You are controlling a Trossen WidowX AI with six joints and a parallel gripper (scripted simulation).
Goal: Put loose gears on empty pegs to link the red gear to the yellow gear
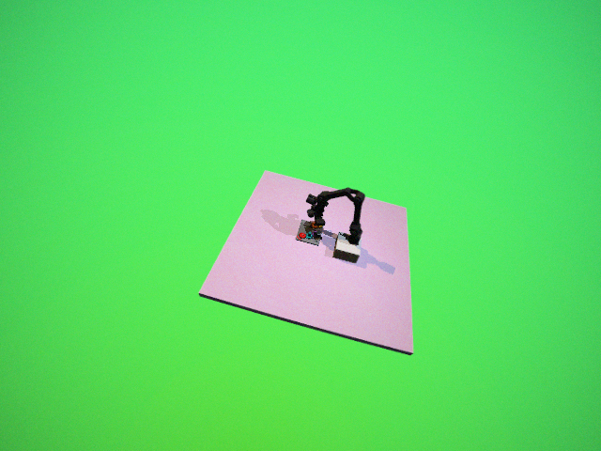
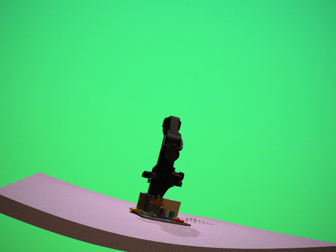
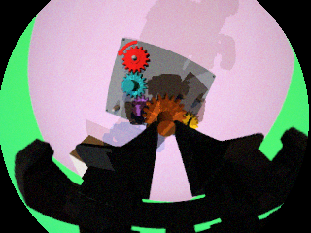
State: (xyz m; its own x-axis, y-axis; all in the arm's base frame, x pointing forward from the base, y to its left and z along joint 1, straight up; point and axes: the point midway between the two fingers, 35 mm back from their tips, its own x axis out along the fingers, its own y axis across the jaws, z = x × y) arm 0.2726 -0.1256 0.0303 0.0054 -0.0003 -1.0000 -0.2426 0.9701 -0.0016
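Now: the purple gear 70 mm below my gripper tip and 40 mm to the left of it. Also, from my gripper tip: orange gear: 10 mm below; teal gear: 70 mm below, 60 mm to the left, 30 mm ahead; grey board: 80 mm below, 30 mm ahead, 20 mm to the left.
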